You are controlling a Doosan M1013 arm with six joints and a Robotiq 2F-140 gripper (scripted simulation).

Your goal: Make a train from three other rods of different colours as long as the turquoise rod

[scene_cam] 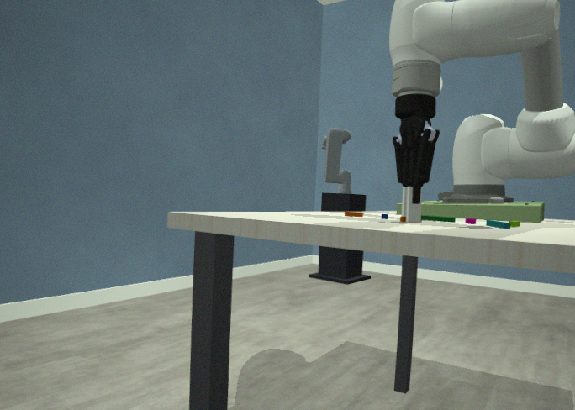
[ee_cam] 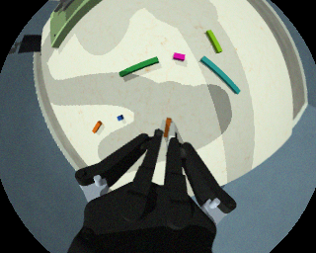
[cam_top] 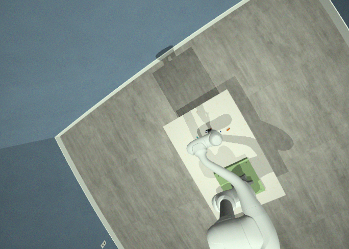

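My gripper is now 6 cm past the small blue rod, 8 cm to the left of it and 3 cm above it. The rest, counted from my hand: green rod (13 cm behind, 3 cm below); magenta rod (12 cm behind, 8 cm to the left, 3 cm below); turquoise rod (6 cm behind, 14 cm to the left, 3 cm below).
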